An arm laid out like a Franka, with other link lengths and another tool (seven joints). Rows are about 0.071 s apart.
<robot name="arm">
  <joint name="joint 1" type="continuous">
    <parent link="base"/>
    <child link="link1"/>
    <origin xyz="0 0 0.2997" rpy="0 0 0"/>
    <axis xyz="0 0 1"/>
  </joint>
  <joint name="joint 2" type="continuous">
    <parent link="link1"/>
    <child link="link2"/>
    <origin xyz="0 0 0" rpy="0 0 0"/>
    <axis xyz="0 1 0"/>
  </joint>
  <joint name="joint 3" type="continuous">
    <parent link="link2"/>
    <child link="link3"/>
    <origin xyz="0 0 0.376" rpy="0 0 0"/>
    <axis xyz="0 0 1"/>
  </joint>
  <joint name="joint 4" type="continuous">
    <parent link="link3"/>
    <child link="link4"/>
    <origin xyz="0.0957 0 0" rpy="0 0 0"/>
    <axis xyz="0 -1 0"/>
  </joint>
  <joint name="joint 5" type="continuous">
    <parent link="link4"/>
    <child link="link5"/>
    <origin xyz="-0.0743 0 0.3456" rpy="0 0 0"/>
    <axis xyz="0 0 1"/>
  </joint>
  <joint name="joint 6" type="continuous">
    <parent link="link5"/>
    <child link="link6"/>
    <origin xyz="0 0 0" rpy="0 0 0"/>
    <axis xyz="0 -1 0"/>
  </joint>
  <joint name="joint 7" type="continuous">
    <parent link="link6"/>
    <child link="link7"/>
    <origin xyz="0.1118 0 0" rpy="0 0 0"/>
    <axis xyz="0 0 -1"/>
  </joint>
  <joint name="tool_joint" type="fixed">
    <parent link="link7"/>
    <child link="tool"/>
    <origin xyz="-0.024 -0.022 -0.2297" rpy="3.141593 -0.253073 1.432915"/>
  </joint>
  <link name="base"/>
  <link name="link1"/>
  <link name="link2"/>
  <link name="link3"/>
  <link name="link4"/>
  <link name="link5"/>
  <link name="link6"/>
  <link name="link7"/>
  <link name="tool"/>
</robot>
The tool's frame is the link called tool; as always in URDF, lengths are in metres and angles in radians. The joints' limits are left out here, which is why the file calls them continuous.
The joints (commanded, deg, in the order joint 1, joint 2, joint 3, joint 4, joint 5, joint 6, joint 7), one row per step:
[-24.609, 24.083, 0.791, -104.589, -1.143, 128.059, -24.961]
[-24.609, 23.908, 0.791, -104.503, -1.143, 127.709, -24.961]
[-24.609, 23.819, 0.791, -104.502, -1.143, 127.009, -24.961]
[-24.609, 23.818, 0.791, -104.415, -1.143, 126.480, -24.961]
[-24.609, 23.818, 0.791, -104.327, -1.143, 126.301, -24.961]
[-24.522, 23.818, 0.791, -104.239, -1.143, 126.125, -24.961]
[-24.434, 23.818, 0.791, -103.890, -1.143, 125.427, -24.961]
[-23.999, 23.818, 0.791, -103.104, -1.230, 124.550, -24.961]
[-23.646, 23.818, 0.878, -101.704, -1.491, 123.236, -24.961]
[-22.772, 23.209, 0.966, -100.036, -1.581, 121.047, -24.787]
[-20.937, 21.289, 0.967, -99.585, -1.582, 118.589, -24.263]
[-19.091, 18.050, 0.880, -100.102, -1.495, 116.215, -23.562]
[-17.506, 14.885, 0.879, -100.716, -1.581, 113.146, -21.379]
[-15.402, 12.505, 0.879, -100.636, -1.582, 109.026, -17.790]
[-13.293, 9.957, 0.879, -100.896, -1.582, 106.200, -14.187]
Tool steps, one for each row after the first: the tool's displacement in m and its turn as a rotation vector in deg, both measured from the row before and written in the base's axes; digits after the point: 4 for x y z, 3 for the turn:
[-0.0005, 0.0002, 0.0020, 0.030, 0.084, -0.004]
[-0.0025, 0.0010, -0.0001, 0.238, 0.562, -0.007]
[-0.0014, 0.0006, -0.0002, 0.173, 0.406, -0.006]
[-0.0001, 0.0000, 0.0003, 0.035, 0.084, -0.002]
[0.0003, 0.0009, 0.0003, 0.034, 0.081, 0.085]
[0.0000, 0.0010, 0.0014, 0.133, 0.323, 0.079]
[0.0036, 0.0035, 0.0043, -0.037, 0.115, 0.474]
[0.0055, 0.0022, 0.0081, -0.213, -0.005, 0.561]
[0.0067, 0.0086, 0.0157, -0.116, -0.052, 0.787]
[0.0027, 0.0212, 0.0214, -0.053, 0.103, 1.268]
[-0.0039, 0.0226, 0.0288, -0.175, -0.321, 0.981]
[-0.0107, 0.0217, 0.0255, -0.091, 0.525, -0.616]
[-0.0115, 0.0272, 0.0201, 0.147, 1.598, -1.567]
[-0.0102, 0.0258, 0.0208, -0.227, 0.520, -1.546]

